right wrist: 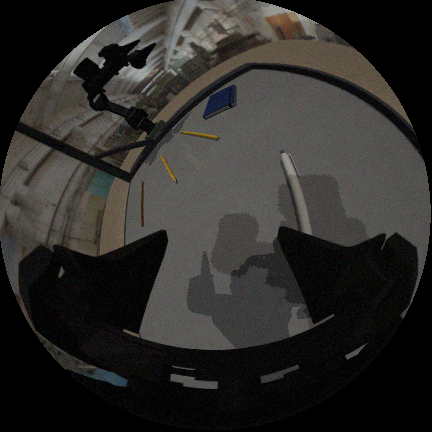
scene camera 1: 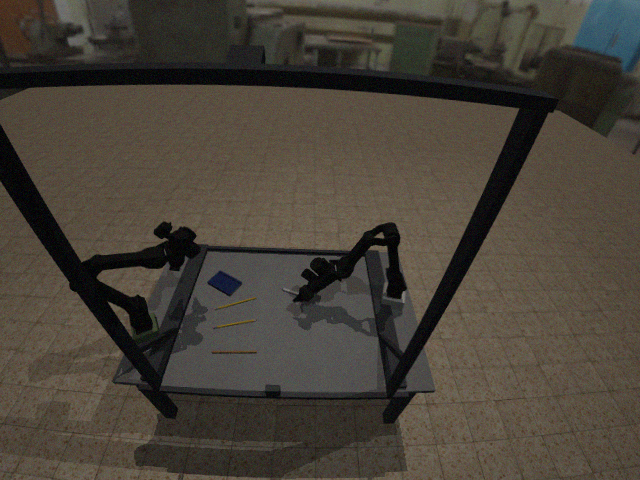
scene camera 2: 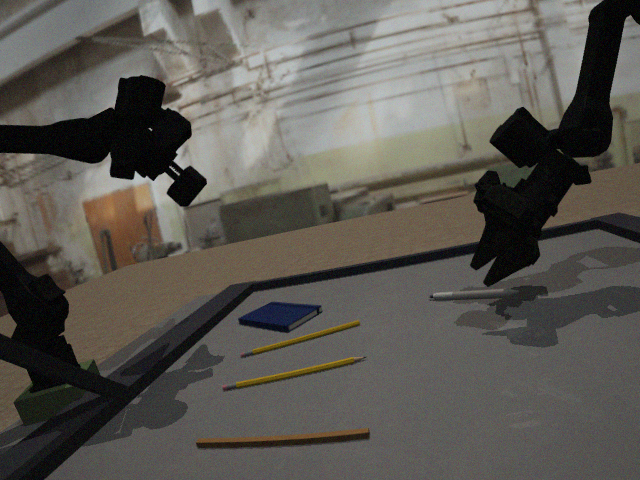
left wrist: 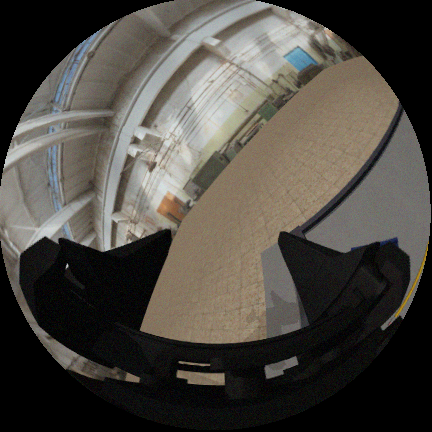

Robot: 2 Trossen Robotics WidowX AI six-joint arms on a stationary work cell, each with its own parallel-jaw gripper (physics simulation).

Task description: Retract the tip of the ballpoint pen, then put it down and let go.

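Frame: origin at the left arm's base, x ahead, y up, z right, level; metres.
Seen in the pictures: left gripper, between the fingertips: (scene camera 2: 171, 167) (left wrist: 226, 236); right gripper, between the fingertips: (right wrist: 223, 234) (scene camera 1: 296, 298) (scene camera 2: 479, 277); left arm's base, origin of its link: (right wrist: 151, 128) (scene camera 1: 143, 325); right arm's base, origin of its link: (scene camera 1: 394, 292).
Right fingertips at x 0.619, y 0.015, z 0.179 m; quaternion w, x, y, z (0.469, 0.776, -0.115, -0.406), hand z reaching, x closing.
Offsets run from my right fingertips to a thing's top centre.
The white ballpoint pen {dx +0.034, dy -0.042, dz -0.059 m} (scene camera 1: 289, 291) (scene camera 2: 465, 295) (right wrist: 296, 192) lies flat on the grey table. Its dark end, with the clip near it, points away from my right gripper in the right wrist view; the other end is hidden behind the right-hand finger. Whether the tip is out I cannot tell. My right gripper (scene camera 2: 480, 275) (right wrist: 223, 234) is open and empty, tilted down low above the table beside the pen. The pen lies toward the right-hand finger in the right wrist view, not between the fingertips. My left gripper (left wrist: 226, 236) is open and empty, raised high at the picture's left, far from the pen.
A blue notebook {dx -0.239, dy -0.043, dz -0.275 m} (scene camera 1: 224, 282) (scene camera 2: 279, 315) (right wrist: 220, 102) lies left of the pen in both scene views. Two yellow pencils {dx -0.236, dy -0.048, dz -0.139 m} (scene camera 2: 305, 338) {dx -0.274, dy -0.046, dz -0.039 m} (scene camera 2: 299, 372) and an orange-brown stick {dx -0.324, dy -0.048, dz +0.083 m} (scene camera 1: 234, 352) (scene camera 2: 283, 438) lie nearer the front. Dark frame posts (scene camera 1: 465, 242) stand at the table's sides.
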